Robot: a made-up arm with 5 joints.
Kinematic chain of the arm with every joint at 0, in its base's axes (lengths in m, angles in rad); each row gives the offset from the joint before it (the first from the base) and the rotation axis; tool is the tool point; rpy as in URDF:
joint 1: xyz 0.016 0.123 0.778 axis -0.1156 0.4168 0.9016
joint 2: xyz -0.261 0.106 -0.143 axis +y
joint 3: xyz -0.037 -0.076 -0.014 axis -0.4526 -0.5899 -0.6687
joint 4: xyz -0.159 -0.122 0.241 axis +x
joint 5: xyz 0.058 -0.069 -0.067 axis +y
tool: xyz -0.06 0.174 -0.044 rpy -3.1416 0 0
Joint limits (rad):
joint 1: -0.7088..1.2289
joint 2: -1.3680..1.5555
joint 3: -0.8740..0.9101
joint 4: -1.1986..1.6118
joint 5: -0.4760..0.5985
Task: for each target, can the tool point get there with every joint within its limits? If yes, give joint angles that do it. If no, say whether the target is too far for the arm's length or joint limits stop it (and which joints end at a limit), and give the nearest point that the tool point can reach.
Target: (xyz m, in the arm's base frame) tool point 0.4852 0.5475 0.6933
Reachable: no: joint limits stop it (at a limit: joint 1, joint 2, joint 3, joint 5) | nearest point 0.0635 0.4077 0.8756 | short by 0.480 m
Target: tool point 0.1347 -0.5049 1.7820
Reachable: no: too far | nearest point -0.0660 -0.2542 1.1471 | short by 0.711 m
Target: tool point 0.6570 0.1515 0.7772
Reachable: no: joint limits stop it (at a limit: joint 1, joint 4, joint 5) | nearest point 0.1911 0.0380 0.7864 | short by 0.480 m
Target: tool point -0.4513 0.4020 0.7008
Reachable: yes | joints -0.2578 -0.1321 0.5236 0.6768 0.3541
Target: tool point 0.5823 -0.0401 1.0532
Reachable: no: joint limits stop it (at a limit: joint 1, joint 3, joint 4, joint 5) | nearest point 0.1783 -0.0375 0.9442 | short by 0.418 m
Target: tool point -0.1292 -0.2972 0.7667
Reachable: yes | joints 1.0205 -0.7272 -0.4822 -0.6624 -0.3178
